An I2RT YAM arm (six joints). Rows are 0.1 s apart.
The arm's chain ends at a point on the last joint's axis. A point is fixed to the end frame.
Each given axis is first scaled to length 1.
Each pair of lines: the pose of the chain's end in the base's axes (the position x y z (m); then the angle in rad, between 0 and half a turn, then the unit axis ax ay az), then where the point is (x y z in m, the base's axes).
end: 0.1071 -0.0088 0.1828 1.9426 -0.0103 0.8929 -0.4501
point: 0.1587 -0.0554 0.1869
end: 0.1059 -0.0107 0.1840 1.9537 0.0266 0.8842 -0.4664
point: 0.1543 -0.0606 0.1887
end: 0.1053 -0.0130 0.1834 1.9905 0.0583 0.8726 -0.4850
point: 0.1499 -0.0663 0.1880
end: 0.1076 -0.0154 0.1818 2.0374 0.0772 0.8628 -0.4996
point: 0.1489 -0.0713 0.1858
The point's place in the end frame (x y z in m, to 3 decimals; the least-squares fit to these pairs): -0.002 -0.015 0.068
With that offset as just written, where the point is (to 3 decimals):
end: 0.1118 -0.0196 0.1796 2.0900 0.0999 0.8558 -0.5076
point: 0.150 -0.078 0.182
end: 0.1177 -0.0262 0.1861 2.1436 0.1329 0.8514 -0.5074
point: 0.151 -0.087 0.186
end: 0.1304 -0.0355 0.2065 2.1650 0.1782 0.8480 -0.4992
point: 0.160 -0.099 0.204
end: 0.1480 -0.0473 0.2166 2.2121 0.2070 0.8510 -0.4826
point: 0.175 -0.111 0.210
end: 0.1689 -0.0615 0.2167 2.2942 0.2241 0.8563 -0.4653
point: 0.192 -0.126 0.205
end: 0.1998 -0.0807 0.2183 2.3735 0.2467 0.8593 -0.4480
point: 0.219 -0.146 0.202
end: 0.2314 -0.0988 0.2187 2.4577 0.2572 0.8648 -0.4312
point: 0.246 -0.163 0.197
